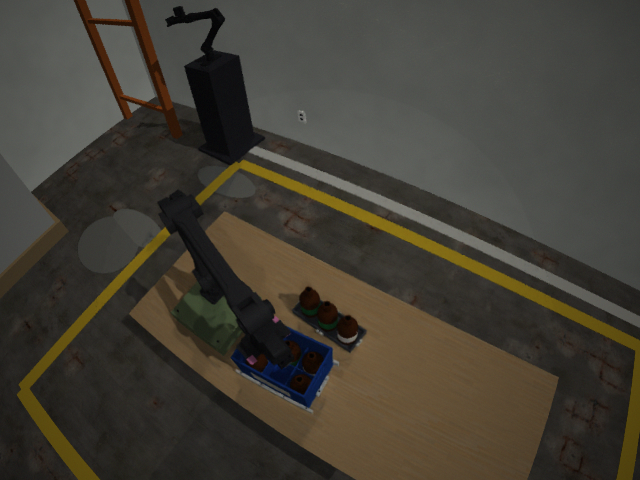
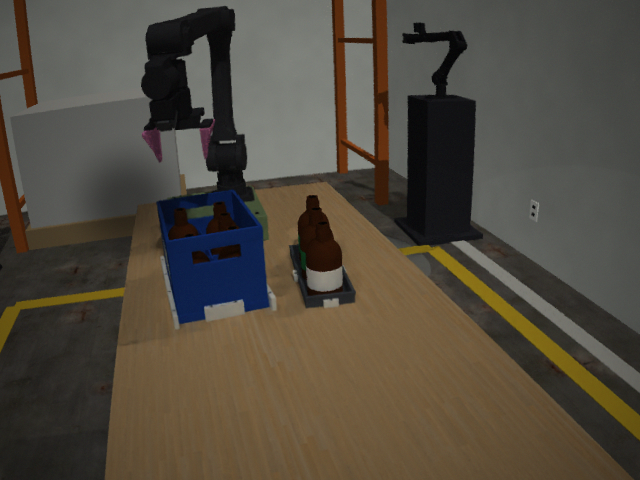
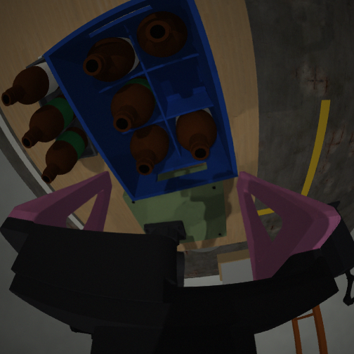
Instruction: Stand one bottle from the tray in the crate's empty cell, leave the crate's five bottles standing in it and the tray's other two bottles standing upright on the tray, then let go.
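Where they show: gripper, between the fingertips: (image 2: 183,160); arm's base, origin of its link: (image 1: 216,288).
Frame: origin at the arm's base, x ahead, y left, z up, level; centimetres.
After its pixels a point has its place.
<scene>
The blue crate (image 1: 310,395) {x 54.9, y -11.9, z 2.0 cm} (image 2: 222,279) {x 54.0, y -5.2, z 0.5 cm} (image 3: 212,75) holds five brown bottles, standing in its cells. Its empty cell (image 3: 182,90) is the middle one of the row away from the tray. The dark tray (image 1: 359,336) {x 54.5, y 18.1, z -7.0 cm} (image 2: 312,299) {x 55.2, y 12.1, z -5.7 cm} stands beside the crate with three upright bottles: a white-labelled one (image 1: 347,329) {x 51.8, y 13.7, z 4.5 cm} (image 2: 324,258) {x 54.1, y 15.1, z 2.4 cm} (image 3: 35,85) at one end, a green-labelled one (image 1: 327,315) {x 43.0, y 14.2, z 4.4 cm} (image 3: 50,120) in the middle and another green-labelled one (image 1: 309,300) {x 34.4, y 15.4, z 4.5 cm} (image 3: 67,152) at the other end. My gripper (image 1: 263,339) {x 39.9, y -10.7, z 21.5 cm} (image 2: 183,159) {x 39.9, y -10.7, z 21.5 cm} (image 3: 173,178) is open and empty, high above the base-side end of the crate.
The green base plate (image 1: 206,315) {x 4.7, y -11.0, z -0.4 cm} (image 3: 195,212) lies at the arm's foot, close to the crate's end. White strips edge the crate's foot on the wooden table (image 1: 439,377) {x 88.0, y 20.2, z -7.5 cm} (image 2: 310,403) {x 85.0, y 5.7, z -7.5 cm}. A second arm on a black pedestal (image 1: 219,103) (image 2: 439,165) stands off the table.
</scene>
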